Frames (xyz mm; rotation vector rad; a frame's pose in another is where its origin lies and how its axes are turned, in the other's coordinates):
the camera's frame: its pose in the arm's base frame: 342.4 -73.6 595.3 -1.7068 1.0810 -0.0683
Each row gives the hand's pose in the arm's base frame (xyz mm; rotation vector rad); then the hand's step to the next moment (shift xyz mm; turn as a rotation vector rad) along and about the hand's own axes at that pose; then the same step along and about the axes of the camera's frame.
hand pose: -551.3 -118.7 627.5 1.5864 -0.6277 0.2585
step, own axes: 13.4 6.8 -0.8 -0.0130 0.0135 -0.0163
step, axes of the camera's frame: 0.4 -14.7 -3.4 -0.0244 0.0032 0.0033
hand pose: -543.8 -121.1 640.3 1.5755 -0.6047 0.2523
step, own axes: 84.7 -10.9 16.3 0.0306 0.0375 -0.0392
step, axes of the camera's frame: 52.7 -69.2 -1.4 -0.0362 -0.0501 0.0079
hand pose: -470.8 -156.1 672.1 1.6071 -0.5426 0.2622
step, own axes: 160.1 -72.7 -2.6 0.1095 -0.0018 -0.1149
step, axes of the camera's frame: 113.3 -117.0 66.3 -0.0250 -0.1220 0.0984
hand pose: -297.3 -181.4 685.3 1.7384 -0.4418 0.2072
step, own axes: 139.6 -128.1 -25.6 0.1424 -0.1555 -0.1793
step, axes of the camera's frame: 118.2 -67.0 134.5 0.0272 -0.0964 0.2580
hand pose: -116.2 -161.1 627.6 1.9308 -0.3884 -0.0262
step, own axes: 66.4 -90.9 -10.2 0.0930 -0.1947 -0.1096
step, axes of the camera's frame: 67.4 -1.8 90.7 0.0528 -0.0087 0.2360
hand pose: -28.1 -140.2 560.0 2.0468 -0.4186 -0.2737
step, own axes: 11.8 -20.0 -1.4 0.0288 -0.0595 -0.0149
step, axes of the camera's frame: 12.6 4.1 19.1 0.0265 0.0087 0.0617
